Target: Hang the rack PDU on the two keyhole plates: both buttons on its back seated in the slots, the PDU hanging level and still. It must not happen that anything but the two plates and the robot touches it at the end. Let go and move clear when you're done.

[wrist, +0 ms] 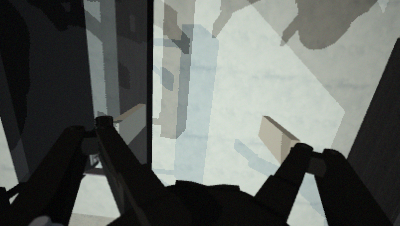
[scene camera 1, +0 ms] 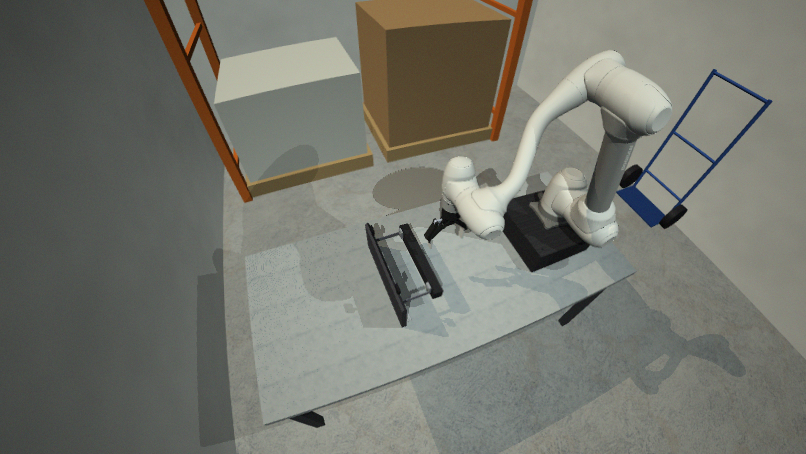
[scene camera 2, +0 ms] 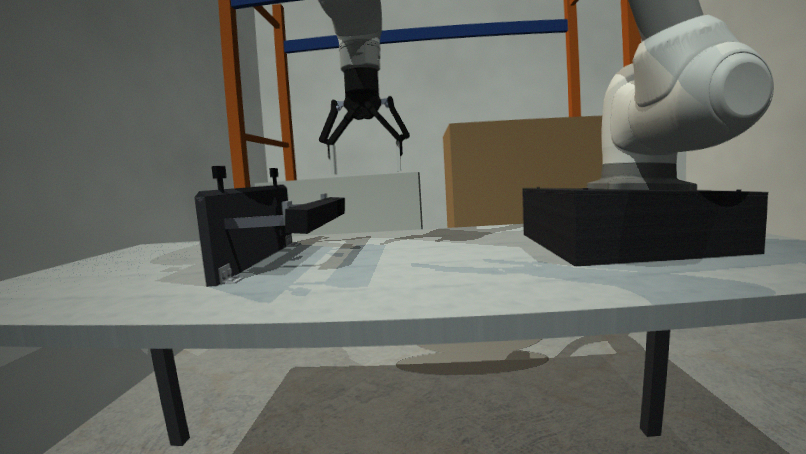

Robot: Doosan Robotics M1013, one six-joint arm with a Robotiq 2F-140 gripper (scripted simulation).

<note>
The pictures show: the gripper, a rack PDU and a mounting board.
The gripper shows as well in the wrist view.
</note>
